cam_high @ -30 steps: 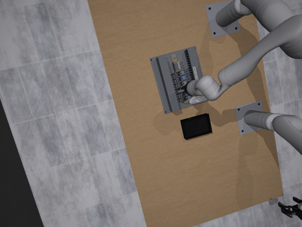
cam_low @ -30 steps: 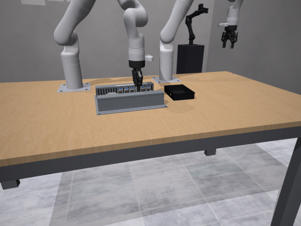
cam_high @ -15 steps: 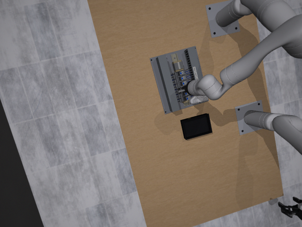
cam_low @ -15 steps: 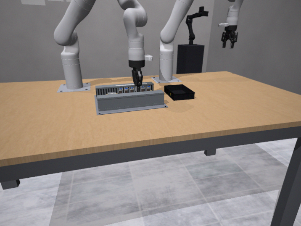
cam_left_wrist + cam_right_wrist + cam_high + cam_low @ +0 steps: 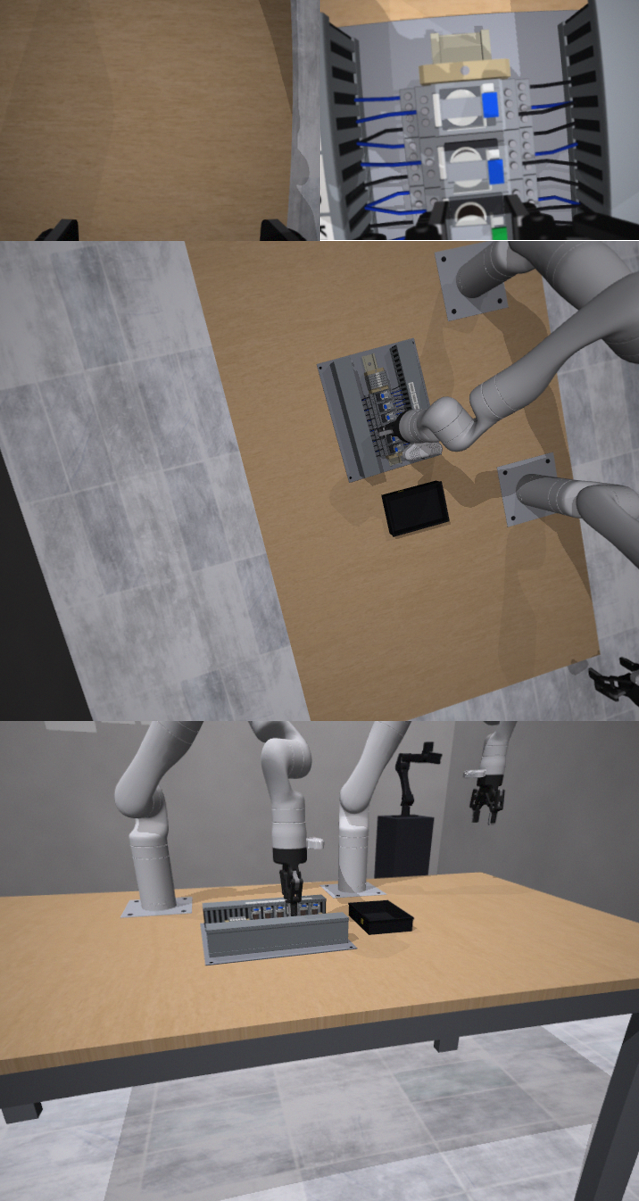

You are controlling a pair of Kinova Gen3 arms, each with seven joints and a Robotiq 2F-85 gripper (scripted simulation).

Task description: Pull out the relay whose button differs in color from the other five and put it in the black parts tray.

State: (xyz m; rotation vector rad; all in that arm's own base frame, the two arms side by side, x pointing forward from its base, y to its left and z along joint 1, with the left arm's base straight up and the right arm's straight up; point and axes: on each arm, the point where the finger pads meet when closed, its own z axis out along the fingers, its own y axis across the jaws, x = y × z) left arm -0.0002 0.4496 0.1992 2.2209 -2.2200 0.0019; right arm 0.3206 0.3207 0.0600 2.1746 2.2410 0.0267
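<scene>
Right now my right hand is 1 cm above the green-button relay. Round my right hand: relay panel: 5 cm to the right, 3 cm below; then black parts tray: 23 cm to the left, 4 cm below.
</scene>
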